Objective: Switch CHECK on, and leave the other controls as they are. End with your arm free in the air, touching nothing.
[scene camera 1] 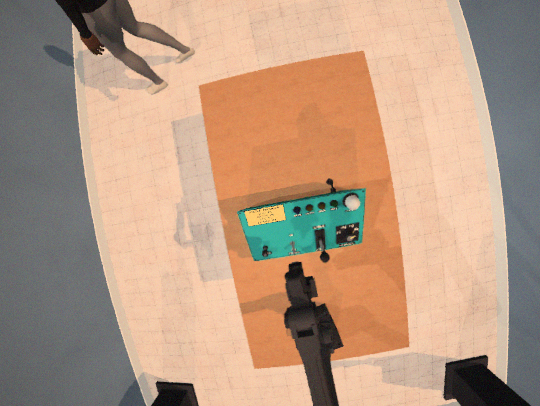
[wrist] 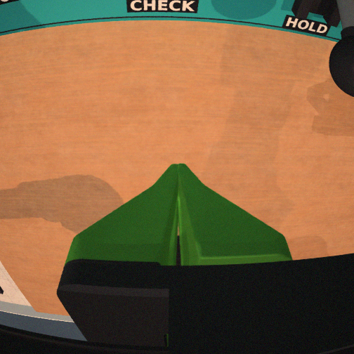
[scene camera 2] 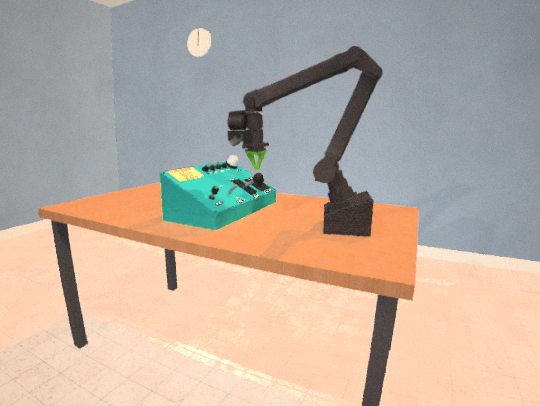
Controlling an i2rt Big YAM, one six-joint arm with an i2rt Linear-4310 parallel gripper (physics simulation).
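Places are measured from the arm's base along level axes (x back, y right, z up), in centimetres.
Pixels of known places: gripper, fingertip midpoint: [scene camera 2: 256, 170]; arm's base, origin of the base link: [scene camera 2: 343, 202].
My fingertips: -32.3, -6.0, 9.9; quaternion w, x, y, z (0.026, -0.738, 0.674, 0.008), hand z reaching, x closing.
Note:
Ahead of a thing's pixels: the offset from my fingertips to its top centre, as dx, dy, dz. "pt": to the spot under its first point. Level surfaces: height alone.
The teal console [scene camera 1: 270, 239] [scene camera 2: 185, 206] [wrist: 75, 14] stands on the table. The thin grey CHECK lever {-10.0, -1.3, -5.9} [scene camera 1: 293, 246] [scene camera 2: 233, 189] appears tilted toward the arm's side; its shaft does not show in the wrist view, where the CHECK label [wrist: 162, 5] is uncovered at the top edge. The lever's small upper label shows in scene camera 1. My gripper [scene camera 2: 256, 168] [wrist: 177, 175] is shut and empty, its green fingertips together. It points down in the air on the arm's side of the console, above panel height, apart from the lever. In scene camera 1 the fingers are hidden beneath the hand.
Right of CHECK, a black-knobbed lever {-5.6, +10.9, -2.5} [scene camera 1: 324, 256] [scene camera 2: 258, 177] [wrist: 345, 65] sticks out past the near edge. A black toggle {-10.5, -13.4, -5.1} [scene camera 1: 265, 251] [scene camera 2: 215, 190] is left. A white dome {pt -27.1, +21.8, +2.5} [scene camera 1: 352, 202] [scene camera 2: 233, 160] and rotary control {-12.3, +22.6, -5.7} [scene camera 1: 351, 237] are right. A person [scene camera 1: 120, 45] stands beyond the table {dz -19.1} [scene camera 1: 295, 105] [scene camera 2: 390, 260].

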